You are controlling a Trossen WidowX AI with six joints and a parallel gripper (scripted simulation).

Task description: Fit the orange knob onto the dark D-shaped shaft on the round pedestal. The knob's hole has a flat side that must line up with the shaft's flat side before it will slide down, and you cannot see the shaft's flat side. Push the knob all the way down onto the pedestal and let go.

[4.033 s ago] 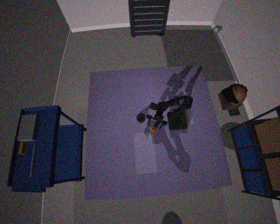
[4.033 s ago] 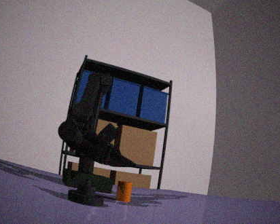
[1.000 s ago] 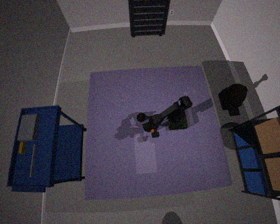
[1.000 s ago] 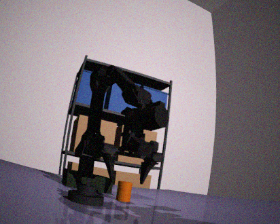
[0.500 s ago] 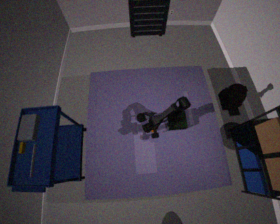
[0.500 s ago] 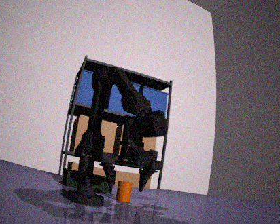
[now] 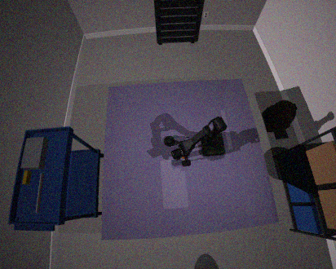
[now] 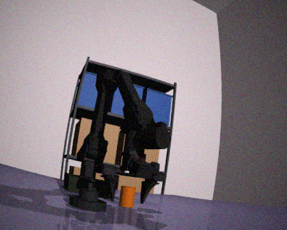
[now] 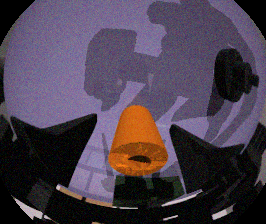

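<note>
Right now the dark pedestal is 12 cm to the right of my gripper tip, 12 cm ahead of it and 2 cm above it. From my gripper tip the other things lie so: orange knob 2 cm above.
</note>
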